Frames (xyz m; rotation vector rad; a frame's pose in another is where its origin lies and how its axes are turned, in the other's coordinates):
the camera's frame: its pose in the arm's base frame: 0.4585 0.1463 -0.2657 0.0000 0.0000 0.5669
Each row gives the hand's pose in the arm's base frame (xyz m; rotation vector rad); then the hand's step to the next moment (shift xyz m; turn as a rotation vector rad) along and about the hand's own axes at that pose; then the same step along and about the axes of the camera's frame.
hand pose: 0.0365 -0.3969 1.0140 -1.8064 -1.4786 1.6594
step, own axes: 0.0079 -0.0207 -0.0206 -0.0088 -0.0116 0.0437
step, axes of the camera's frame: 0.0182 0.0168 0.0174 -0.0457 0.0054 0.0006
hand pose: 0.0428 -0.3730 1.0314 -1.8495 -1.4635 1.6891
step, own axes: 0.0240 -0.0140 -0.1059 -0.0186 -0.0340 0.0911
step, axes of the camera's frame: 0.1046 0.0168 0.0276 -0.0971 0.0175 0.0086
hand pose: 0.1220 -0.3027 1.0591 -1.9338 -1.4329 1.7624
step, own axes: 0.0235 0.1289 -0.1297 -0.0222 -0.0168 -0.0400
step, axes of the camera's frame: 0.1502 -0.0856 -0.0639 0.0298 -0.0053 0.0382
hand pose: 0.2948 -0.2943 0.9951 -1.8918 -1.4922 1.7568
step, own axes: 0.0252 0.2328 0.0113 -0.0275 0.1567 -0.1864
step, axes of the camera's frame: 0.0393 -0.1450 -0.1800 0.2013 -0.1356 -0.0339
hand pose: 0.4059 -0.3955 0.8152 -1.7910 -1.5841 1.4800
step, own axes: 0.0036 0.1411 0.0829 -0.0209 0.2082 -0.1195
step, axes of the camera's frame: -0.0357 -0.0649 -0.1459 0.1569 -0.1500 -0.1046
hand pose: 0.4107 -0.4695 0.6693 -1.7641 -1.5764 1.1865
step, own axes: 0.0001 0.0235 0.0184 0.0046 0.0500 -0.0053
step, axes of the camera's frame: -0.0070 -0.0054 -0.0285 0.0233 -0.0211 -0.0395
